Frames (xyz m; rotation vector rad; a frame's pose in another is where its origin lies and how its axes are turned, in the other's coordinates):
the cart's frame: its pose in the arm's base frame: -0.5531 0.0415 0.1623 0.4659 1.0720 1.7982
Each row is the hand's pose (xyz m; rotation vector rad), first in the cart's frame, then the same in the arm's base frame.
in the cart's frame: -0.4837 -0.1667 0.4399 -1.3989 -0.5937 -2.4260
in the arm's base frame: 0.0720 -0.1497 0.3295 -0.8836 -0.4887 -0.2629
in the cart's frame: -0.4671 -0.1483 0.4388 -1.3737 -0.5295 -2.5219
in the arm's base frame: 0.0536 -0.1386 0.3419 -0.9395 -0.4591 -0.3326
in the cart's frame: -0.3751 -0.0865 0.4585 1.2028 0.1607 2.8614
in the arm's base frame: -0.0090 -0.0590 0.3910 -1.2037 -0.3071 -0.6350
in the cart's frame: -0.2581 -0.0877 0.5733 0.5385 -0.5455 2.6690
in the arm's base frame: 0.0170 0.0965 0.4360 -1.6092 0.1240 -1.0952
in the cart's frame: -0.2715 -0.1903 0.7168 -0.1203 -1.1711 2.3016
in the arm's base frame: 0.1790 0.1675 0.4305 -1.9320 0.7540 -1.4552
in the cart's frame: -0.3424 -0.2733 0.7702 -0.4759 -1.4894 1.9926
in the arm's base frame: 0.2942 0.1436 0.4005 -2.0762 1.1973 -1.6024
